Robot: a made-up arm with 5 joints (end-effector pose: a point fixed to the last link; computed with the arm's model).
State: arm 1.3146 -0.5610 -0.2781 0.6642 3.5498
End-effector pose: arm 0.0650 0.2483 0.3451 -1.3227 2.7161 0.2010
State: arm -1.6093 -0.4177 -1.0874 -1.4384 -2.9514
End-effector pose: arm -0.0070 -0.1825 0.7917 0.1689 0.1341 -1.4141
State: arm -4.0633 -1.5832 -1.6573 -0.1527 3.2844
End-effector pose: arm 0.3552 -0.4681 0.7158 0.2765 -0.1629 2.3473
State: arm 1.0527 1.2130 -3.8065 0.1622 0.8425
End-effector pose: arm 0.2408 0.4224 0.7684 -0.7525 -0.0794 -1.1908
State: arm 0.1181 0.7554 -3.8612 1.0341 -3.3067
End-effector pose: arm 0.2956 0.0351 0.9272 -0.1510 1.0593 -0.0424
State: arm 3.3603 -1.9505 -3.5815 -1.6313 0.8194
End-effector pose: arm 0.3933 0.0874 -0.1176 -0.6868 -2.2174 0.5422
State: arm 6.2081 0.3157 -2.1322 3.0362 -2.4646
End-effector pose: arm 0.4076 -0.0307 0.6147 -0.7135 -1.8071 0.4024
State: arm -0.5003 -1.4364 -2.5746 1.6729 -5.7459
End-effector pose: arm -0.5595 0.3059 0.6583 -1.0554 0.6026 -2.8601
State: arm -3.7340 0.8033 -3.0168 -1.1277 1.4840
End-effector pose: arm -0.3559 0.2395 0.8009 0.1778 0.1048 0.8886
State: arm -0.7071 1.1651 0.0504 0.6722 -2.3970
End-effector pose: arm -0.0313 0.0267 0.1009 -0.8323 -0.9379 0.0325
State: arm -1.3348 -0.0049 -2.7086 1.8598 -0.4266
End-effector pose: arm 0.0640 -0.2663 0.9417 2.1508 -1.0499 0.6930
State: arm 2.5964 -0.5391 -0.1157 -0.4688 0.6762
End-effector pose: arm -0.2235 0.1355 0.4186 -1.1578 -1.6540 0.0832
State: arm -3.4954 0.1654 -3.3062 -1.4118 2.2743
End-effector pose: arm 0.0600 -0.0221 0.8644 1.5602 0.4096 1.5517
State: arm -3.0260 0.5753 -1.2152 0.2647 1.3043
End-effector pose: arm -0.6299 -0.0731 0.2345 -1.5882 -2.3498 0.3509
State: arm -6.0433 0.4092 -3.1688 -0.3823 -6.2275
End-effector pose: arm 0.1753 0.0429 1.0011 0.0004 0.0000 -2.8460
